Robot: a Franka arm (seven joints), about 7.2 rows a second.
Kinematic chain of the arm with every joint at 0, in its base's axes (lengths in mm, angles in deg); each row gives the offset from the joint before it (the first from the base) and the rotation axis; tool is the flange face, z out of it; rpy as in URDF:
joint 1: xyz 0 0 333 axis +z
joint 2: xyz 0 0 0 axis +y
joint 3: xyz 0 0 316 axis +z
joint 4: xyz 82.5 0 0 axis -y
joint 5: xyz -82.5 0 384 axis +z
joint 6: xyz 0 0 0 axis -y
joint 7: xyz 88 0 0 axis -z
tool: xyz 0 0 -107 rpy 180 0 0
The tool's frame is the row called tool.
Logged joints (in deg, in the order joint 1, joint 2, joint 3, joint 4, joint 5, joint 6, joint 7), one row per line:
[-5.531 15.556 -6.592 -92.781 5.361 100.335 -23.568]
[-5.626 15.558 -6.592 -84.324 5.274 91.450 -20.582]
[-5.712 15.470 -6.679 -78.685 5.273 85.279 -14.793]
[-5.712 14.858 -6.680 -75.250 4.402 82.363 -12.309]
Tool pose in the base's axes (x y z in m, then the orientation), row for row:
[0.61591 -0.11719 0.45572 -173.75 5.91 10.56]
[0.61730 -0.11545 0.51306 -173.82 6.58 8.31]
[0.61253 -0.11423 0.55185 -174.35 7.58 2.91]
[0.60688 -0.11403 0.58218 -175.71 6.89 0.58]
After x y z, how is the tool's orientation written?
As angles about the fixed x, y, z axes (roll, pitch, yaw), in degrees.
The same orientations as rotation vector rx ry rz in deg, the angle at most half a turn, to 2 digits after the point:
[-173.36 -15.53 9.82]
[-173.58 -12.07 10.66]
[-174.12 -3.85 11.75]
[-175.43 -0.49 10.59]

